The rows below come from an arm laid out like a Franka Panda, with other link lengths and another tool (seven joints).
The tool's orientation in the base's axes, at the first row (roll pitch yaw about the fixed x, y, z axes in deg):
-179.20 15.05 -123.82
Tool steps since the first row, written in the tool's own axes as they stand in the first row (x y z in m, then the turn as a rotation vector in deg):
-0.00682 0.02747 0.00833 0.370 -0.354 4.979
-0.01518 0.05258 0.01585 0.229 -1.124 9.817
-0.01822 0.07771 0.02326 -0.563 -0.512 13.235
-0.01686 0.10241 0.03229 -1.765 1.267 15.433
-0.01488 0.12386 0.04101 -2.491 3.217 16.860
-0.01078 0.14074 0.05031 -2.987 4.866 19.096
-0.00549 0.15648 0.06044 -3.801 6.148 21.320
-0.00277 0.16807 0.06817 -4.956 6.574 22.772
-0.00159 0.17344 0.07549 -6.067 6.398 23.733
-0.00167 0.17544 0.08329 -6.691 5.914 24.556
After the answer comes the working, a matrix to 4 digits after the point.
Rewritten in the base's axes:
-0.01780 0.02257 -0.00664 0.872 0.540 -4.899
-0.03294 0.04490 -0.01207 2.341 1.229 -9.524
-0.05097 0.06294 -0.01878 2.793 2.917 -12.627
-0.07076 0.07754 -0.02818 2.308 5.334 -14.461
-0.08824 0.08977 -0.03741 1.305 7.304 -15.677
-0.10298 0.09786 -0.04768 0.554 9.090 -17.729
-0.11729 0.10453 -0.05905 0.276 10.923 -19.683
-0.12715 0.11044 -0.06737 0.771 12.390 -20.791
-0.13109 0.11402 -0.07482 1.664 13.382 -21.428
-0.13149 0.11682 -0.08236 2.529 13.783 -22.054

The tool's axes in the first row as the columns of a matrix, in the base's axes (rounded; the answer above uses it unrounded):
-0.5375 -0.8287 0.1561
-0.8023 0.5595 0.2079
-0.2597 -0.0135 -0.9656

